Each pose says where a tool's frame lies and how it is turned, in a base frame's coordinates. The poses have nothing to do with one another.
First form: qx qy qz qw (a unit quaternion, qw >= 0); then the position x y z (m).
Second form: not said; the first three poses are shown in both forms.
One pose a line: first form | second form
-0.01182 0.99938 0.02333 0.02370 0.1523 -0.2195 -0.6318 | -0.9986 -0.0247 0.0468 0.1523; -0.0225 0.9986 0.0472 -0.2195; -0.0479 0.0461 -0.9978 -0.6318; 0 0 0 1
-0.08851 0.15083 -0.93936 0.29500 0.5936 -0.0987 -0.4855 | -0.8103 0.5275 0.2553 0.5936; -0.5809 -0.7805 -0.2311 -0.0987; 0.0773 -0.3356 0.9388 -0.4855; 0 0 0 1
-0.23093 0.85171 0.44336 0.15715 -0.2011 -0.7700 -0.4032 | -0.8440 -0.5327 0.0629 -0.2011; -0.2540 0.5002 0.8278 -0.7700; -0.4725 0.6826 -0.5575 -0.4032; 0 0 0 1
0.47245 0.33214 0.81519 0.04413 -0.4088 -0.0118 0.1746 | -0.5497 0.2419 0.7996 -0.4088; 0.3858 -0.7755 0.4998 -0.0118; 0.7410 0.5832 0.3330 0.1746; 0 0 0 1
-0.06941 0.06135 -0.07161 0.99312 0.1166 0.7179 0.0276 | 0.9822 0.1337 0.1318 0.1166; -0.1508 0.9801 0.1291 0.7179; -0.1119 -0.1467 0.9828 0.0276; 0 0 0 1
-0.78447 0.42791 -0.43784 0.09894 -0.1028 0.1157 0.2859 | 0.2504 -0.5847 0.7716 -0.1028; -0.7580 -0.6142 -0.2195 0.1157; 0.6023 -0.5299 -0.5970 0.2859; 0 0 0 1
